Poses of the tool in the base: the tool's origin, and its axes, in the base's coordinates. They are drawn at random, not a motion.
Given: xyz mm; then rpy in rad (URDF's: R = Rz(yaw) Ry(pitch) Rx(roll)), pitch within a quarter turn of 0, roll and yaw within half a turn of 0.
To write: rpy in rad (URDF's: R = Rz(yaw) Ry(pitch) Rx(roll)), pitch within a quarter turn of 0, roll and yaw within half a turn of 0; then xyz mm. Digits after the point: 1 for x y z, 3 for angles.
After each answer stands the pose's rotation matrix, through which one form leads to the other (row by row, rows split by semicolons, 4 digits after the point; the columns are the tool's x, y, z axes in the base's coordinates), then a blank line. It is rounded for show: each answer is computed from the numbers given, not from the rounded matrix.
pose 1, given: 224.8 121.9 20.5 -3.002 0.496 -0.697
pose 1, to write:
-3.002 0.496 -0.697 224.8 121.9 20.5
0.6744 -0.6865 -0.2720; -0.5646 -0.7168 0.4092; -0.4759 -0.1224 -0.8709

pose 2, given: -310.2 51.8 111.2 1.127 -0.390 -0.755
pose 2, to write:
1.127 -0.390 -0.755 -310.2 51.8 111.2
0.6736 0.0442 -0.7378; -0.6338 0.5480 -0.5459; 0.3802 0.8353 0.3971

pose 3, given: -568.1 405.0 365.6 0.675 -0.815 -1.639
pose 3, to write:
0.675 -0.815 -1.639 -568.1 405.0 365.6
-0.0467 0.8099 -0.5847; -0.6843 0.4005 0.6094; 0.7277 0.4286 0.5355

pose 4, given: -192.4 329.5 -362.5 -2.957 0.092 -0.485
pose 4, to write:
-2.957 0.092 -0.485 -192.4 329.5 -362.5
0.8809 -0.4732 0.0057; -0.4642 -0.8618 0.2045; -0.0919 -0.1828 -0.9789

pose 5, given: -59.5 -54.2 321.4 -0.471 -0.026 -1.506
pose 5, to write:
-0.471 -0.026 -1.506 -59.5 -54.2 321.4
0.0647 0.8900 0.4513; -0.9976 0.0459 0.0525; 0.0260 -0.4536 0.8908

